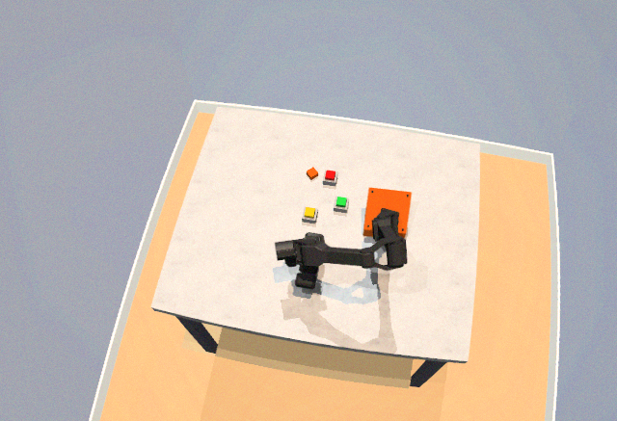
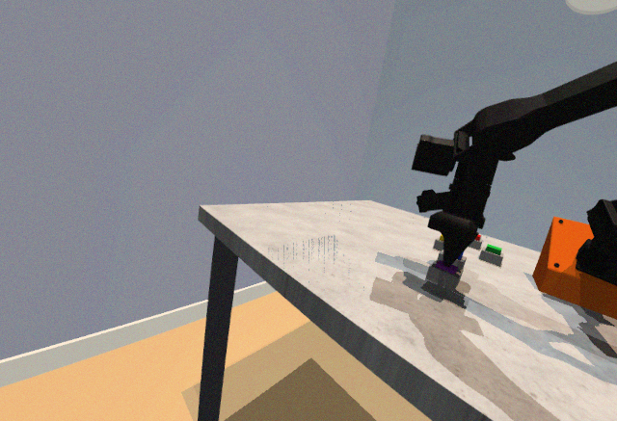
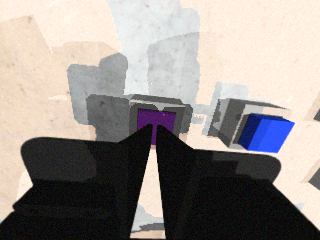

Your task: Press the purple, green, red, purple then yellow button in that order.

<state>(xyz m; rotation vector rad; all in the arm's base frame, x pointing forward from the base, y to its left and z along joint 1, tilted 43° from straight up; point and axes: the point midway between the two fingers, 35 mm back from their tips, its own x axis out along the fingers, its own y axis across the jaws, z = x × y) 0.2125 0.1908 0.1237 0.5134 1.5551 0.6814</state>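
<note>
The purple button is 1 cm below my gripper tip. From my gripper tip the other things lie so: green button (28 cm to the right, 4 cm behind); yellow button (21 cm to the right, 6 cm ahead); blue button (10 cm to the right, 1 cm ahead).
</note>
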